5 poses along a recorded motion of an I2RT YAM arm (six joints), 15 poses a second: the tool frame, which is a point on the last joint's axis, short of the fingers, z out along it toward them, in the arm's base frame.
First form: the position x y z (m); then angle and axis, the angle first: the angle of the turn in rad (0 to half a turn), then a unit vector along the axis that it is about.
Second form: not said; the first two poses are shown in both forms.
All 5 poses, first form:
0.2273, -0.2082, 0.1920, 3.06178, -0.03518, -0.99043, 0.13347
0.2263, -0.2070, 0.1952, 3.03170, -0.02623, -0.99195, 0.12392
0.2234, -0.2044, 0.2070, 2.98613, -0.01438, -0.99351, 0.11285
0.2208, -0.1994, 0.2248, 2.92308, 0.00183, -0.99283, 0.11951
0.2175, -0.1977, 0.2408, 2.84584, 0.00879, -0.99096, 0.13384
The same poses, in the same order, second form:
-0.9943, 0.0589, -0.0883, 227.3; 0.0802, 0.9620, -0.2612, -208.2; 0.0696, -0.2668, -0.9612, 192.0; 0, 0, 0, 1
-0.9926, 0.0383, -0.1153, 226.3; 0.0655, 0.9680, -0.2422, -207.0; 0.1023, -0.2480, -0.9633, 195.2; 0, 0, 0, 1
-0.9875, 0.0109, -0.1571, 223.4; 0.0459, 0.9743, -0.2207, -204.4; 0.1506, -0.2251, -0.9626, 207.0; 0, 0, 0, 1
-0.9762, -0.0295, -0.2148, 220.8; 0.0223, 0.9718, -0.2349, -199.4; 0.2157, -0.2341, -0.9480, 224.8; 0, 0, 0, 1
-0.9564, -0.0561, -0.2865, 217.5; 0.0220, 0.9648, -0.2621, -197.7; 0.2911, -0.2569, -0.9215, 240.8; 0, 0, 0, 1

